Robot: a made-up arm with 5 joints. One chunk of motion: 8 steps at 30 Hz.
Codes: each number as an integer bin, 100 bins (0 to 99) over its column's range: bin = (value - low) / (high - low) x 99, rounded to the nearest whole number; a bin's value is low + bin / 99 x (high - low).
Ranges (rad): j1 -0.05..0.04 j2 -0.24..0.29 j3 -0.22..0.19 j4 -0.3..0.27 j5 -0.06..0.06
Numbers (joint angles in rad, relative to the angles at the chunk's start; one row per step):
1: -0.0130 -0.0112 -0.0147 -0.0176 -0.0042
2: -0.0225 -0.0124 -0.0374 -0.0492 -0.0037
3: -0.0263 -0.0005 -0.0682 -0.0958 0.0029
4: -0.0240 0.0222 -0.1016 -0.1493 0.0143
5: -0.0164 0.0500 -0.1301 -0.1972 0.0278
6: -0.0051 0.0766 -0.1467 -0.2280 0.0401
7: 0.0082 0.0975 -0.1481 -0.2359 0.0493
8: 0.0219 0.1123 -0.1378 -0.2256 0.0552
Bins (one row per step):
1: 41 43 50 49 46
2: 30 43 44 44 46
3: 26 45 37 35 52
4: 29 49 29 26 61
5: 37 54 22 18 72
6: 49 59 18 13 83
7: 64 63 17 11 90
8: 79 66 20 13 95

